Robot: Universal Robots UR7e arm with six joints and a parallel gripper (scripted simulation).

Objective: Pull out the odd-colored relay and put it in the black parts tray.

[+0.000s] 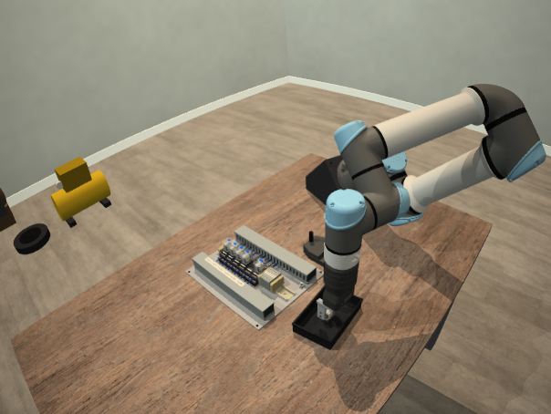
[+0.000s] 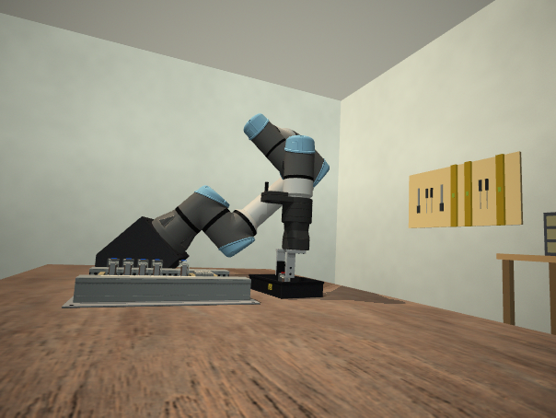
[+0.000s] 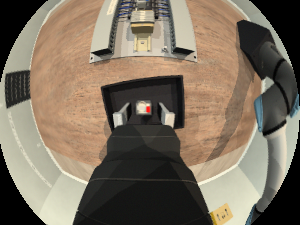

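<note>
Right now the red-button relay is 30 mm below my hand. The rest, counted from my hand: grey relay panel (30 mm ahead, 270 mm to the right, 30 mm below); then black parts tray (40 mm below).
</note>
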